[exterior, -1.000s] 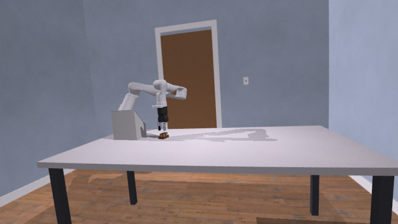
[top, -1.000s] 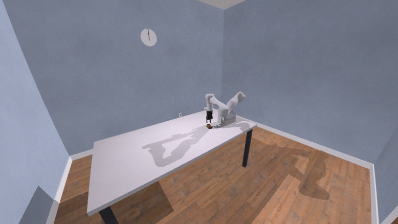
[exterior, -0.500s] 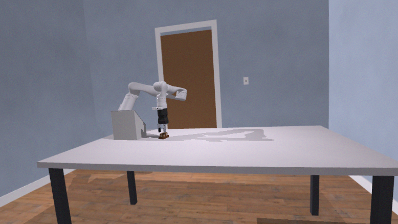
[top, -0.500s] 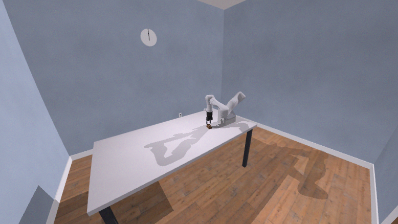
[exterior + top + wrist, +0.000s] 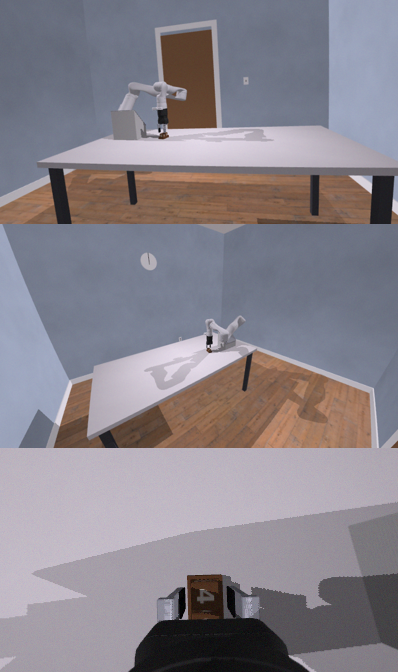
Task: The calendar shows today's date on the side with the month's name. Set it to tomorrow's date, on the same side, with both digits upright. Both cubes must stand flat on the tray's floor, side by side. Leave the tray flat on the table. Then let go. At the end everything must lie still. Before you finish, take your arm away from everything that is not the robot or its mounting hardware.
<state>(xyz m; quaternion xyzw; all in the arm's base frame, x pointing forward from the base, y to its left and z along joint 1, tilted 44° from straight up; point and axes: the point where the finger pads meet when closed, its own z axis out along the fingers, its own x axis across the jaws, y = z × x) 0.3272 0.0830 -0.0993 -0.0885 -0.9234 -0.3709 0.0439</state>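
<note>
My hand is 40 mm above the brown cube.
</note>
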